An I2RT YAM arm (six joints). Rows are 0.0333 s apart.
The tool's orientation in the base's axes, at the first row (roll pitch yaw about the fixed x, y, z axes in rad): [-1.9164 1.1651 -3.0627]
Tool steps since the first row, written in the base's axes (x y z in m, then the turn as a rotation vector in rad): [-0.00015 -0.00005 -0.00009 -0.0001 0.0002 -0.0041]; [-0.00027 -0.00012 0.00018 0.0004 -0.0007 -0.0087]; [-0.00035 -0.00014 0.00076 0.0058 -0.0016 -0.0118]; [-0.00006 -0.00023 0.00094 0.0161 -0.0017 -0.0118]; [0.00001 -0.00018 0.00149 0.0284 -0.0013 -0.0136]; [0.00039 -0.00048 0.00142 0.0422 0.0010 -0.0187]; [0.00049 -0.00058 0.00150 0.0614 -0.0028 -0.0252]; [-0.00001 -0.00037 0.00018 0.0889 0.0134 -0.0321]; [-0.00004 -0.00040 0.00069 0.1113 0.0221 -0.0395]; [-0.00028 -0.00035 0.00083 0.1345 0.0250 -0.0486]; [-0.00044 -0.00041 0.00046 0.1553 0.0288 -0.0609]
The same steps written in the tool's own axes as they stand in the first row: [0.00014 -0.00011 0.00000 0.0038 0.0015 0.0003]; [-0.00006 -0.00034 -0.00002 0.0079 0.0033 0.0020]; [-0.00056 -0.00063 -0.00011 0.0086 0.0086 0.0053]; [-0.00083 -0.00049 0.00006 0.0046 0.0171 0.0093]; [-0.00137 -0.00062 -0.00003 0.0014 0.0282 0.0139]; [-0.00144 -0.00040 0.00040 0.0005 0.0426 0.0178]; [-0.00155 -0.00038 0.00052 -0.0009 0.0595 0.0295]; [-0.00015 -0.00023 0.00031 -0.0059 0.0916 0.0262]; [-0.00061 -0.00045 0.00026 -0.0082 0.1166 0.0279]; [-0.00064 -0.00068 0.00010 -0.0090 0.1405 0.0354]; [-0.00024 -0.00070 0.00014 -0.0060 0.1640 0.0415]
